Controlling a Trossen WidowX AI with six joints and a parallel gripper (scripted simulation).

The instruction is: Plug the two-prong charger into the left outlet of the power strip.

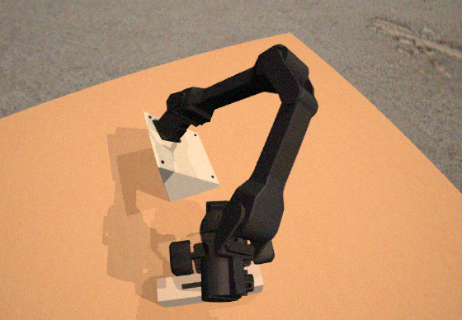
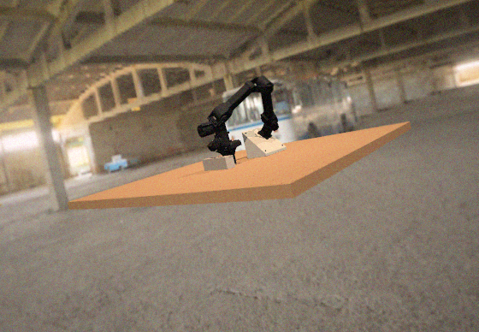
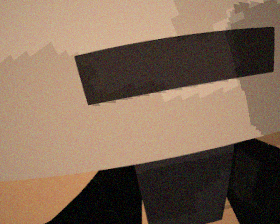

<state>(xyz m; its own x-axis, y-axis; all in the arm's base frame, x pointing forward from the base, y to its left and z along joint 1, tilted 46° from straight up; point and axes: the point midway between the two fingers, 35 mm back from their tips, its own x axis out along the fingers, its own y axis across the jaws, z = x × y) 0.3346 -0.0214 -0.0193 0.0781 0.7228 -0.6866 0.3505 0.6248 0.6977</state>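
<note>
My gripper tip is now 2 cm short of the charger, 1 cm to the left of it and 1 cm below it.
</note>
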